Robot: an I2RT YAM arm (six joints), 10 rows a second.
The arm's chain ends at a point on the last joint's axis. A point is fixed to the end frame.
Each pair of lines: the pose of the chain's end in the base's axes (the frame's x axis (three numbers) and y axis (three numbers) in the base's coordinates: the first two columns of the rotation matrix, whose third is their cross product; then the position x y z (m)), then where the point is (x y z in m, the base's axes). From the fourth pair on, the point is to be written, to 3 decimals.
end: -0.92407 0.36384 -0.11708 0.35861 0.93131 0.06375 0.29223 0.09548 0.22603
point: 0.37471 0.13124 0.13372
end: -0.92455 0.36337 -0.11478 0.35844 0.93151 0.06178 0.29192 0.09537 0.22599
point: 0.37412 0.13107 0.13340
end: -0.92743 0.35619 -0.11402 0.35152 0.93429 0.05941 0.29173 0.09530 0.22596
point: 0.37352 0.13144 0.13318
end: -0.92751 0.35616 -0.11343 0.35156 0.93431 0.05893 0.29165 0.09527 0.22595
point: 0.373 0.131 0.133
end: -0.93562 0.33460 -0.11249 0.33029 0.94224 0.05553 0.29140 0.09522 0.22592
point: 0.372 0.133 0.133
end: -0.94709 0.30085 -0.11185 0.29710 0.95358 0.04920 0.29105 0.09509 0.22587
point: 0.370 0.135 0.132
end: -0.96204 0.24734 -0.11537 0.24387 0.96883 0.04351 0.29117 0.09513 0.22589
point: 0.368 0.139 0.132
